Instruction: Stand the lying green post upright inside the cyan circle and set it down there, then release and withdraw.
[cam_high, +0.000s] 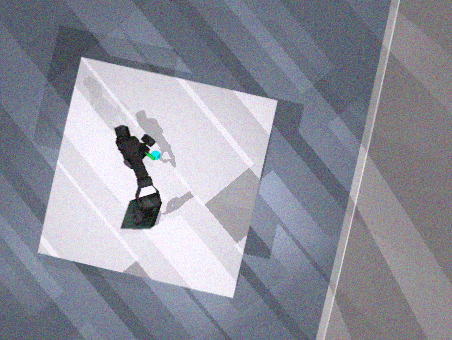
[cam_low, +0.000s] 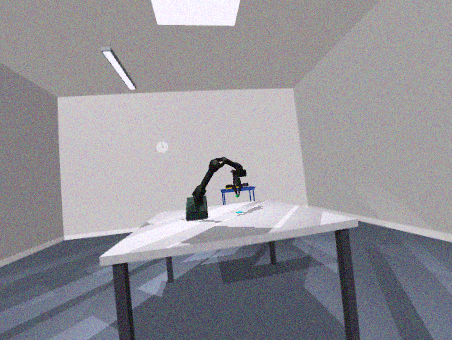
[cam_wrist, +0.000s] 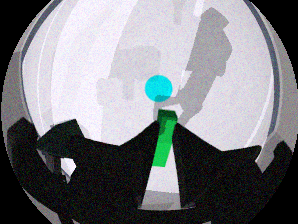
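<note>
Right now the cyan circle is 1 cm to the left of my gripper tip and 14 cm below it. Round my gripper tip: green post (1 cm behind, 2 cm to the right).
</note>
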